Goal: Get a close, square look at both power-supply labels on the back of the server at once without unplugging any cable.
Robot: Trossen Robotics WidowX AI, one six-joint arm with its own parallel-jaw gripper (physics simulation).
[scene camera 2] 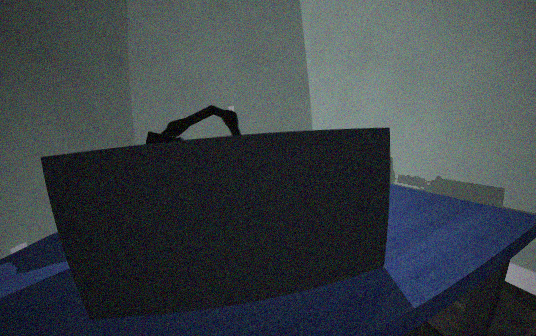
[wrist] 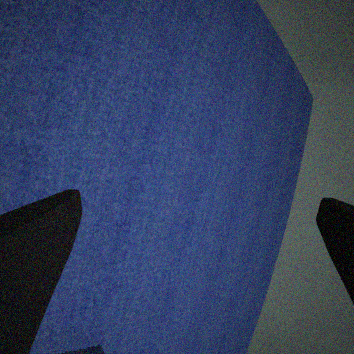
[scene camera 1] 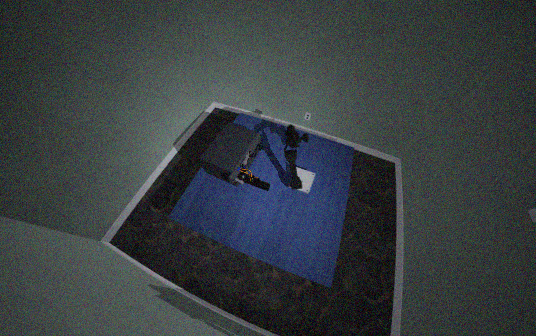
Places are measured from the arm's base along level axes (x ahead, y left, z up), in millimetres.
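Pixels of known places: gripper, fingertip midpoint: [wrist: 203, 206] [scene camera 1: 303, 144]; arm's base, link origin: [scene camera 1: 297, 182].
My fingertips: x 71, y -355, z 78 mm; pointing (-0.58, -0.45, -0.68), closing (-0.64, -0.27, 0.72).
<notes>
Ahead of a thing's pixels: the offset from my fingertips to its middle. "*": to the spot under its first point. Level surfaces: height alone.
The server, a large dark box [scene camera 1: 227, 147] [scene camera 2: 225, 225], stands on the blue table. Its cable side faces the arm in the first scene view and is hidden in the second. Orange cables @(* 76 mm up, 289 mm ahead, 543 mm left) [scene camera 1: 246, 174] come out near its lower corner, beside a black bar-like thing @(* 24 mm up, 168 mm ahead, 539 mm left) [scene camera 1: 261, 184] on the table. The power-supply labels cannot be made out in either scene view and do not show in the wrist view. My gripper [wrist: 203, 206] is open and empty, above the table near its edge. In the second scene view the arm shows over the server's top edge.
The blue table @(131 mm down) [scene camera 1: 270, 230] [scene camera 2: 450, 220] [wrist: 150, 125] ends at the right of the wrist view, with grey beyond. The arm stands at a white plate [scene camera 1: 306, 180], to the right of the server. A wall outlet [scene camera 1: 307, 116] is behind the table.
</notes>
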